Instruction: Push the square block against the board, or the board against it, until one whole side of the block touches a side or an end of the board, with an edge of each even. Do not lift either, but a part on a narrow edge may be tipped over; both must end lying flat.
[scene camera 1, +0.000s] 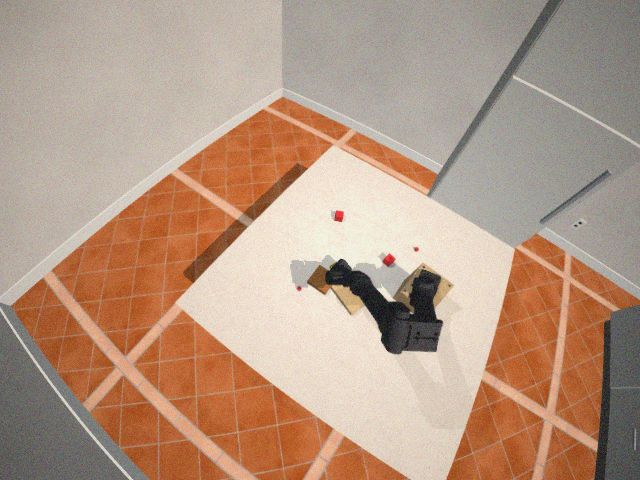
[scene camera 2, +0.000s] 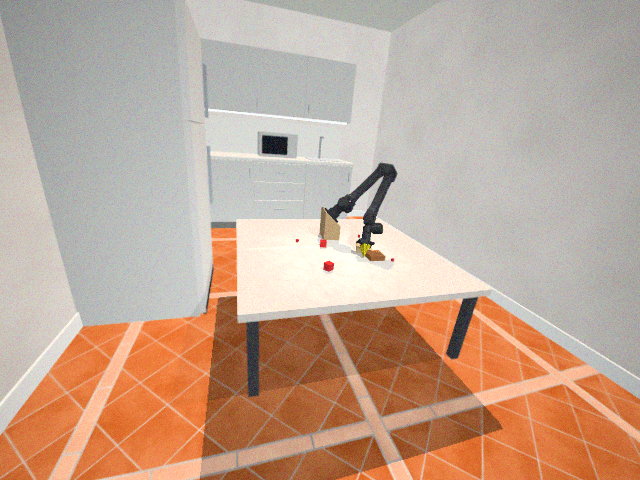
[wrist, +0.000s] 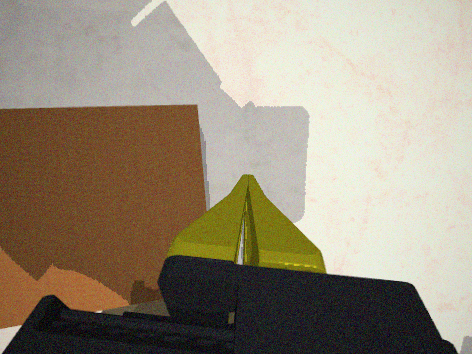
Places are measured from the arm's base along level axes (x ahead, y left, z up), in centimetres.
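Pixels of known places: gripper, fingertip midpoint: (scene camera 1: 330, 266) (scene camera 2: 363, 256) (wrist: 247, 182); arm's base at its link origin: (scene camera 1: 426, 285) (scene camera 2: 330, 216).
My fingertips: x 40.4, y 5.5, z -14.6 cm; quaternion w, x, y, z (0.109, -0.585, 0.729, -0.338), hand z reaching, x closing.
Note:
Ahead of a thing's pixels: the offset from my fingertips to its top centre.
The square brown block @[dx +0.4, dy +7.8, dz +1.7 cm] (scene camera 1: 319, 281) (scene camera 2: 375, 255) (wrist: 100, 190) lies flat on the table. The light wooden board @[dx -13.6, dy +8.2, dz +1.7 cm] (scene camera 1: 348, 299) (scene camera 2: 358, 248) lies beside it, partly under the arm in scene camera 1; a sliver shows low in the wrist view. Its near end is close to the block, but the arm hides where they meet, so I cannot tell whether they touch or their edges are even. My gripper (scene camera 1: 332, 266) (scene camera 2: 364, 254) (wrist: 247, 182) is shut and empty. Its yellow tips point down, low over the table, beside the block's right side in the wrist view.
Two larger red cubes @[dx +8.7, dy -27.8, dz +2.8 cm] (scene camera 1: 338, 215) @[dx -23.8, dy -17.1, dz +2.8 cm] (scene camera 1: 388, 259) (scene camera 2: 328, 266) (scene camera 2: 323, 243) stand apart from the block. A tiny red cube @[dx +7.6, dy +16.3, dz +0.4 cm] (scene camera 1: 298, 288) (scene camera 2: 392, 259) is near the block, another @[dx -35.2, dy -31.5, dz +0.4 cm] (scene camera 1: 416, 249) (scene camera 2: 297, 240) farther off. The arm rises from a tilted wooden mount (scene camera 1: 443, 289) (scene camera 2: 329, 229).

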